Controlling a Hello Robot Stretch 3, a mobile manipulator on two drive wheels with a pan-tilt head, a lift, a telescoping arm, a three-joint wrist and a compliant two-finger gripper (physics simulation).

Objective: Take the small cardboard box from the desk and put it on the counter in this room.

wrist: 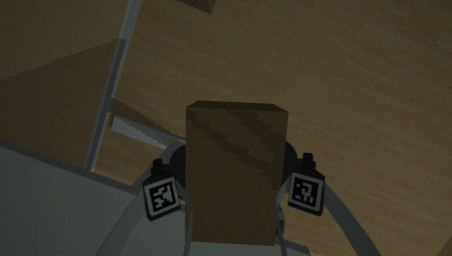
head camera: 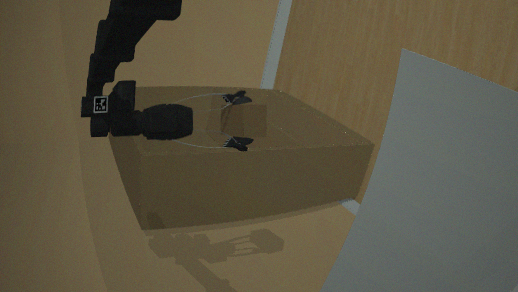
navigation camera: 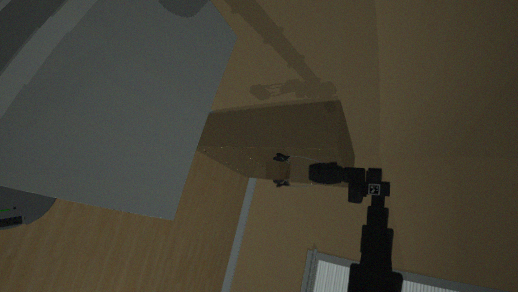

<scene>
my gripper: wrist 232,160; head camera; navigation camera
same spot on grey desk: (head camera: pixel 433 207) = (navigation camera: pixel 152 111)
same spot on my gripper: (navigation camera: pixel 324 173) = (head camera: pixel 170 123)
</scene>
